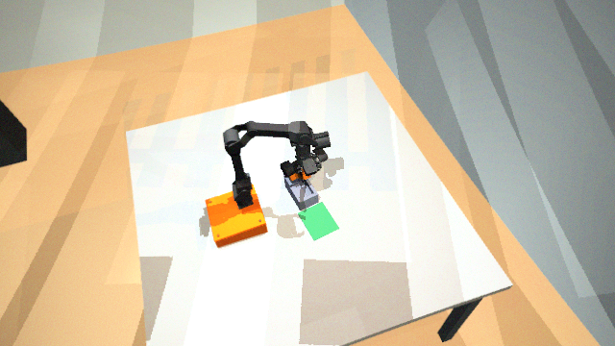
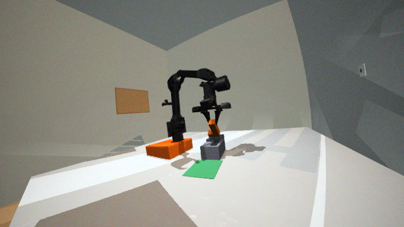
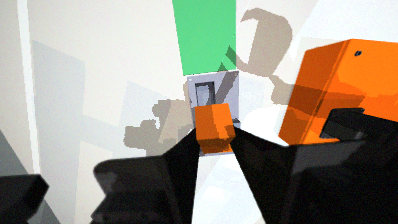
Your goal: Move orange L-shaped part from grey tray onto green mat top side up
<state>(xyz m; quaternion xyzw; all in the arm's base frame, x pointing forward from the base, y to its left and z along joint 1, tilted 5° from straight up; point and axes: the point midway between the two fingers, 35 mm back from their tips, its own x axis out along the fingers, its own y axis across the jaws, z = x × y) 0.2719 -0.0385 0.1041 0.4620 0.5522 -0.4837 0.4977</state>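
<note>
My gripper tip is now 170 mm above the green mat and 140 mm to the left of it. Round my gripper tip: orange L-shaped part 30 mm to the left, 30 mm below, 20 mm behind.
</note>
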